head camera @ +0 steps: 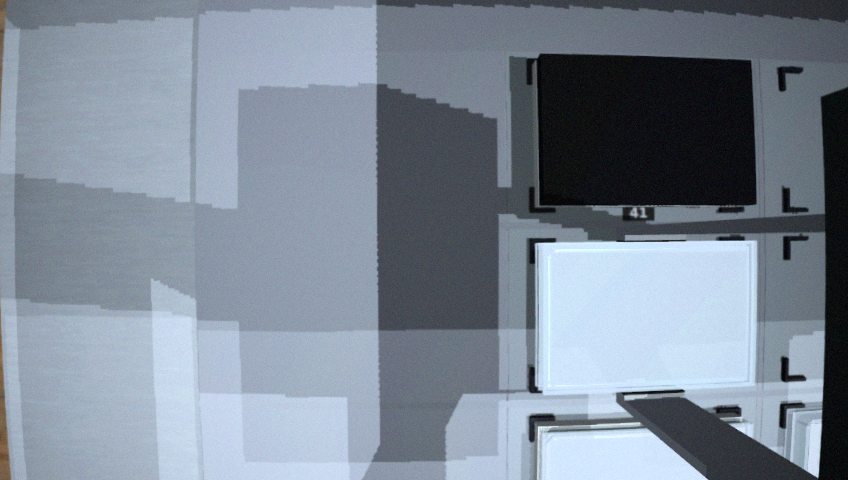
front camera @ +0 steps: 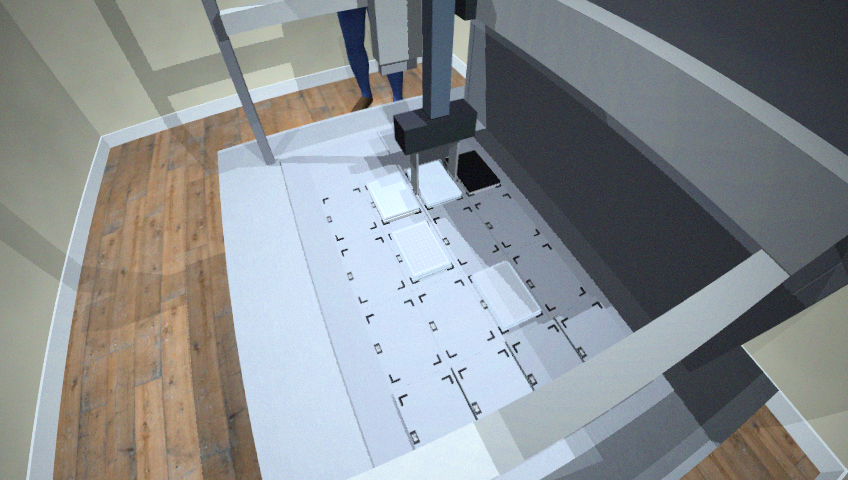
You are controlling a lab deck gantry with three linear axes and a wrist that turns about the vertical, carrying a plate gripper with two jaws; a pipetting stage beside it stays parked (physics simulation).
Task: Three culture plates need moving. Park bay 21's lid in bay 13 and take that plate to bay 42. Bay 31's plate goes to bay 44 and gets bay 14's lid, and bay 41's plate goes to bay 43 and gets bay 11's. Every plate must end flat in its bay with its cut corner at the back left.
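Where they show: gripper, fingertip midpoint: (head camera: 646, 314) (front camera: 433, 183); robot's base, origin of the base link: (front camera: 324, 200).
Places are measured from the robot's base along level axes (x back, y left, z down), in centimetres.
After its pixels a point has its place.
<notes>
The gripper (front camera: 435, 186) @(x -6.4, y 25.8, z -0.9 cm) (head camera: 651, 315) @(x -6.4, y 25.8, z -0.9 cm) is low at bay 31, with one jaw along each long side of a white plate (front camera: 443, 180) @(x -7.2, y 28.0, z -1.7 cm) (head camera: 595, 297) @(x -3.0, y 27.0, z -1.7 cm). Its jaws look shut on this plate, which lies level at its bay marks. The black plate (front camera: 477, 171) @(x -7.7, y 37.1, z -1.7 cm) (head camera: 642, 130) @(x -5.8, y 36.3, z -1.7 cm) lies in bay 41. Another white plate (front camera: 392, 195) @(x -6.9, y 15.0, z -1.6 cm) (head camera: 586, 455) @(x -2.6, y 17.9, z -1.7 cm) lies in bay 21, partly behind a jaw in the head view. From above, lids are hard to tell from plate tops. Bays 13, 42, 43 and 44 show no plate in the front view. The cut corners are too faint to tell.
A clear-topped plate (front camera: 421, 249) @(x -23.5, y 15.0, z -1.4 cm) lies in bay 22. A pale, flat lidlike piece (front camera: 505, 294) @(x -39.6, y 25.3, z -1.4 cm) lies in bay 33. Black corner marks outline the other bays. The parked pipetting stage (front camera: 392, 32) hangs behind the gripper, and a dark wall (front camera: 583, 172) @(x -27.2, y 49.9, z -13.3 cm) runs along the right.
</notes>
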